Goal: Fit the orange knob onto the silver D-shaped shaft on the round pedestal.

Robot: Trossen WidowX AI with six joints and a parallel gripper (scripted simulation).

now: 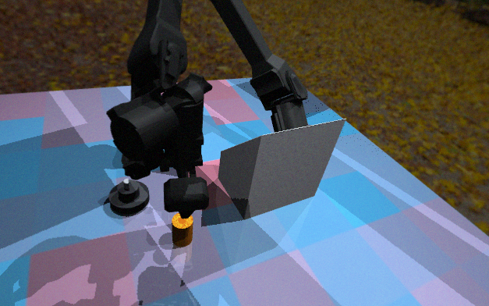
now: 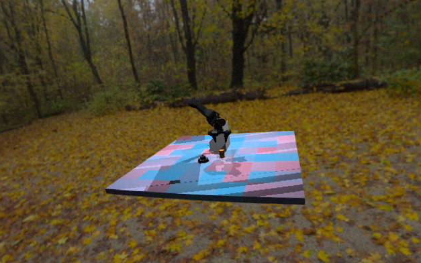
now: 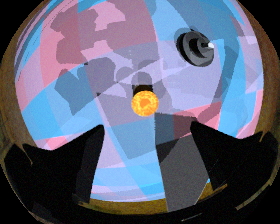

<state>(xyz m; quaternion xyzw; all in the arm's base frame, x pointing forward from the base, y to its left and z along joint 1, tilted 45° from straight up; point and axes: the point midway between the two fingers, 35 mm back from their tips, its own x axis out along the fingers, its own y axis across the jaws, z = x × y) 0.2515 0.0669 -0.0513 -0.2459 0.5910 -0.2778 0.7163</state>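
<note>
Right now my gripper tip is 80 mm above the orange knob. Also, from my gripper tip: round pedestal: 130 mm to the right, 100 mm ahead, 90 mm below.
</note>
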